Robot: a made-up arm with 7 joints.
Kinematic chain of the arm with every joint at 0, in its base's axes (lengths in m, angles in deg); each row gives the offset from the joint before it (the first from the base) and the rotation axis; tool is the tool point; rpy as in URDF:
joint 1: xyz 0 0 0.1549 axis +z
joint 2: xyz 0 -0.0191 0.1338 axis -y
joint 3: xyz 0 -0.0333 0.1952 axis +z
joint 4: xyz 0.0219 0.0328 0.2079 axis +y
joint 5: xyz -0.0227 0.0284 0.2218 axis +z
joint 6: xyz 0 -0.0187 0.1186 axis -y
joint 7: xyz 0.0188 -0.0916 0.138 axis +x
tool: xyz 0 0 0 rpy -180 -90 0
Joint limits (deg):
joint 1: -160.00..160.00
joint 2: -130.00..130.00
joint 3: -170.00..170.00
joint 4: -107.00..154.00
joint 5: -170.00..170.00
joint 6: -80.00..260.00
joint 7: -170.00..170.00
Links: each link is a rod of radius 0.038 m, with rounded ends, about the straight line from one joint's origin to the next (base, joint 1, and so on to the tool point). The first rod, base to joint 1, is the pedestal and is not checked.
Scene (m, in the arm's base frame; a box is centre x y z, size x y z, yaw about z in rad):
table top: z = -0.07
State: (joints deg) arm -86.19 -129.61 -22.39 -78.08 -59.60 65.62 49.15
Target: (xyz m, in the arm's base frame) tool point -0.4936 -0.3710 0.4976
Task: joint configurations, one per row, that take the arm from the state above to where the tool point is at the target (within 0.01 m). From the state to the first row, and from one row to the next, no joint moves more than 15 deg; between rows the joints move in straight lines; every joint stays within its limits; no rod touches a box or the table.
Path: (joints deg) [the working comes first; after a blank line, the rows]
Joints at the target: -133.47 -115.34 14.28 -62.20 -49.61 50.57 49.15
Straight joint move there: clear.

1: -98.01 -126.04 -13.22 -74.11 -57.10 61.86 49.15
2: -109.83 -122.47 -4.06 -70.14 -54.61 58.09 49.15
3: -121.65 -118.91 5.11 -66.17 -52.11 54.33 49.15
4: -133.47 -115.34 14.28 -62.20 -49.61 50.57 49.15

